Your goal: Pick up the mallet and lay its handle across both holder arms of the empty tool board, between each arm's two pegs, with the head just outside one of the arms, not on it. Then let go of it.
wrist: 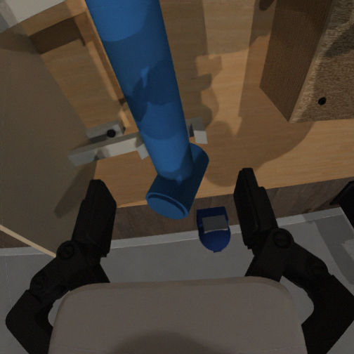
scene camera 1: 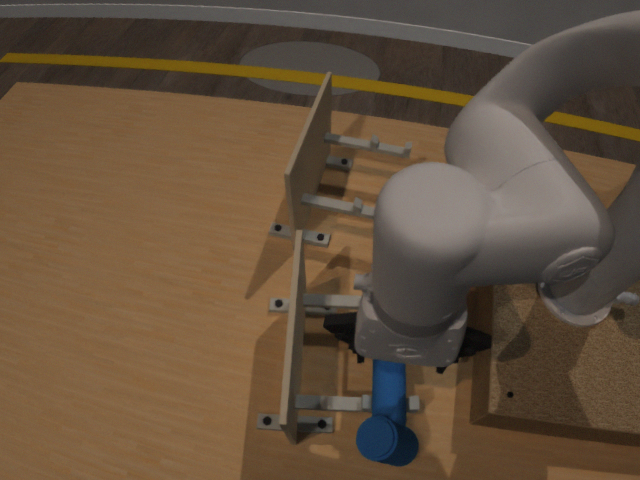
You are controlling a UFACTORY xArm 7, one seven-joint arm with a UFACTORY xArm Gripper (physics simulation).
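Where they show: gripper, fingertip midpoint: [scene camera 1: 400, 356]; arm's base at its link origin: [scene camera 1: 573, 289].
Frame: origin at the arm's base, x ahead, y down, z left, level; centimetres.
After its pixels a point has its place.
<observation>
The blue mallet [scene camera 1: 389, 384] {x 27.3, y -3.0, z 20.5 cm} [wrist: 150, 100] lies with its handle across the front holder arm [scene camera 1: 333, 403] {x 33.8, y 1.3, z 23.4 cm} [wrist: 107, 150] of the nearer tool board [scene camera 1: 294, 330] {x 39.8, y -8.8, z 18.0 cm} [wrist: 40, 115], between that arm's two pegs. Its head [scene camera 1: 379, 439] {x 27.6, y -4.9, z 27.8 cm} [wrist: 180, 195] is just outside this arm, off it. The board's other holder arm [scene camera 1: 333, 300] {x 36.9, y 1.3, z 8.5 cm} is partly hidden by the robot in the scene view, so the handle's rest there cannot be seen. My gripper [scene camera 1: 400, 364] {x 27.0, y -8.5, z 18.5 cm} [wrist: 171, 186] is wide open above the handle, its fingers apart on either side and not touching the mallet.
A second tool board [scene camera 1: 312, 149] {x 45.4, y -5.0, z -14.9 cm} with two pegged arms stands behind the nearer one. A thick brown block [scene camera 1: 563, 382] {x 2.4, y 0.3, z 15.2 cm} [wrist: 300, 60] is to the right of the mallet. A small dark blue object [wrist: 215, 235] shows beyond the table edge in the wrist view.
</observation>
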